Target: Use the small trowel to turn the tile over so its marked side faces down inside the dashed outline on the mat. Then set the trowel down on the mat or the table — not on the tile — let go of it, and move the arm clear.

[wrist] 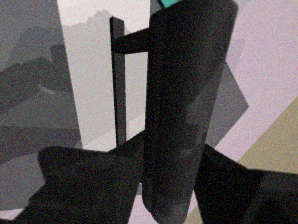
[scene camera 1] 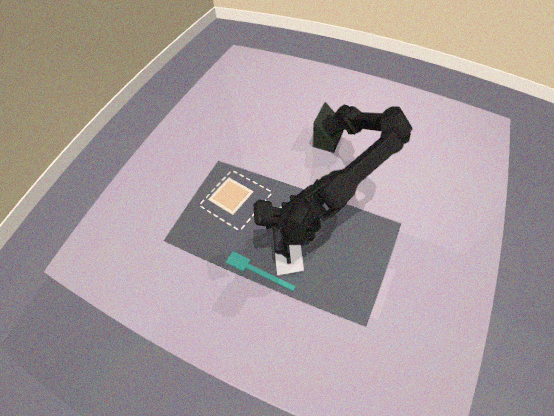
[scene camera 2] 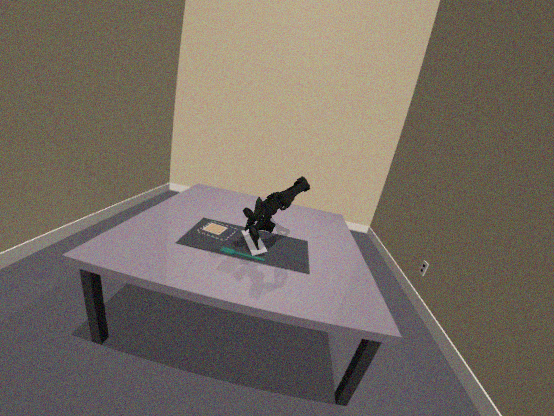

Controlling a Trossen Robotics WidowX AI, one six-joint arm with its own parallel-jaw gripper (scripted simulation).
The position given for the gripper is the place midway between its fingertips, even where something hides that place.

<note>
In view: the gripper [scene camera 1: 272, 228], a tan tile [scene camera 1: 231, 195] and a dark mat [scene camera 1: 344, 266].
The gripper is seen too in the wrist view [wrist: 166, 134]. The dark mat shows as well in the wrist view [wrist: 45, 113] and in scene camera 2 [scene camera 2: 285, 252].
</note>
